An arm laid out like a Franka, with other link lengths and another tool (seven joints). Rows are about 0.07 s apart.
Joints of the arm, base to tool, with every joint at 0 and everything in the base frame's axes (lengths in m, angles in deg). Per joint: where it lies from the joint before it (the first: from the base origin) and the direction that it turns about. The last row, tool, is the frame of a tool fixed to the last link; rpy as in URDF.
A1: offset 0 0 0.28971 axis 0 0 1
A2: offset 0 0 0 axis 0 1 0
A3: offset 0 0 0.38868 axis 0 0 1
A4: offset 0.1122 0 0 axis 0 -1 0
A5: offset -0.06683 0 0.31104 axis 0 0 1
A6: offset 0 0 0 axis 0 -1 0
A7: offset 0.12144 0 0 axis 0 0 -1
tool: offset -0.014 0.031 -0.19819 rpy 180 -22.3 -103.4
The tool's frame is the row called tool.
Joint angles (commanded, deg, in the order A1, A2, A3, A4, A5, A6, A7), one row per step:
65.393, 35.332, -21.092, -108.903, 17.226, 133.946, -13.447
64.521, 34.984, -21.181, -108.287, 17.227, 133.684, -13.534
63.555, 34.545, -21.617, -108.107, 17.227, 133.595, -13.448
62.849, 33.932, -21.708, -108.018, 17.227, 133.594, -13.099
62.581, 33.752, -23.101, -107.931, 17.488, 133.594, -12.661
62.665, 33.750, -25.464, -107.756, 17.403, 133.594, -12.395
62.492, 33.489, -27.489, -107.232, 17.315, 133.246, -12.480
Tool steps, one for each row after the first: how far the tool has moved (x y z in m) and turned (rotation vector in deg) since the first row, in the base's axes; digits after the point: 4 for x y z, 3 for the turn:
0.0100, -0.0030, 0.0069, 0.599, -0.377, -0.736
0.0224, -0.0112, 0.0133, 0.955, -0.851, -2.109
0.0299, -0.0152, 0.0205, 1.515, -1.253, -3.220
0.0434, -0.0257, 0.0255, 1.501, -2.051, -5.247
0.0614, -0.0412, 0.0312, 0.975, -3.437, -7.263
0.0788, -0.0552, 0.0410, 0.835, -4.676, -8.844

